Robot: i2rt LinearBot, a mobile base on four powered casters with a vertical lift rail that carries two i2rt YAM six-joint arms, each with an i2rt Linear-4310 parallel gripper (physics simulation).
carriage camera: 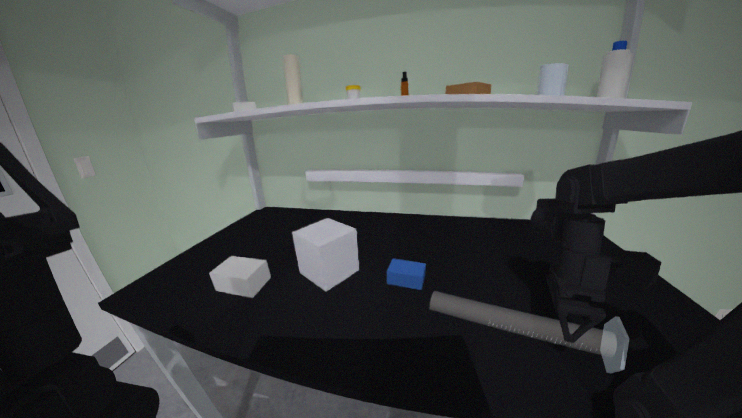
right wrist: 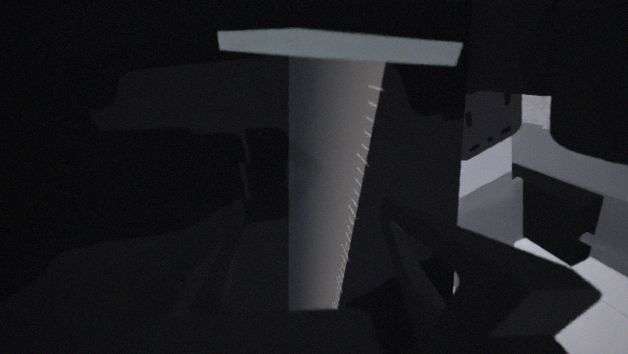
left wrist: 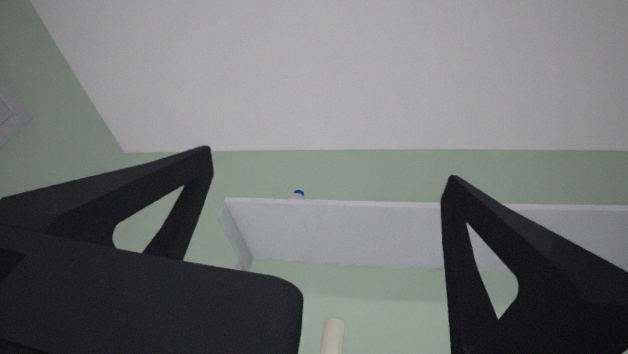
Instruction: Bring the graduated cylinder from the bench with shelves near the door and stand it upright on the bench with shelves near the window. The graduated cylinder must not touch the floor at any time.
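Places are measured from the left arm's base along level axes (x ahead, y left, z up), in centimetres.
Pixels of known places: left gripper, fingertip midpoint: (left wrist: 326, 173); right gripper, fingertip midpoint: (carriage camera: 564, 326) (right wrist: 313, 206); right arm's base, origin of the base link: (right wrist: 473, 49).
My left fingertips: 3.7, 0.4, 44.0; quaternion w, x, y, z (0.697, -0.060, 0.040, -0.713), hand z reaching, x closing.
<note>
Behind a point stands the place of what it marks, as x, y, z.
The graduated cylinder (carriage camera: 488, 312) @[23.2, -55.0, 8.0] (right wrist: 325, 150) @[16.1, -71.0, 9.3] lies on its side on the black bench (carriage camera: 171, 295) @[32.3, 22.1, 3.3], its open end to the left and its pale hexagonal base to the right in the carriage view. My right gripper (carriage camera: 575, 329) @[18.1, -67.7, 7.9] (right wrist: 313, 206) @[18.1, -67.7, 7.9] is open and points down over the cylinder near its base end. In the right wrist view the cylinder runs between the two spread fingers, with the base at the top. Contact with the fingers cannot be made out. My left gripper (left wrist: 326, 173) @[3.7, 0.4, 44.0] is open and empty, raised well away from the cylinder and facing the shelf and ceiling.
A white block (carriage camera: 239, 276) @[34.2, 0.4, 9.1], a larger white cube (carriage camera: 327, 254) @[37.7, -21.8, 13.3] and a blue block (carriage camera: 406, 274) @[37.5, -40.5, 7.2] stand left of the cylinder. Above, a shelf (carriage camera: 415, 102) @[55.4, -44.6, 47.1] (left wrist: 340, 232) @[76.4, -3.4, 92.8] holds bottles, jars and a brown box (carriage camera: 468, 88) @[61.4, -60.9, 51.5]. White door-like panels stand at the far left.
</note>
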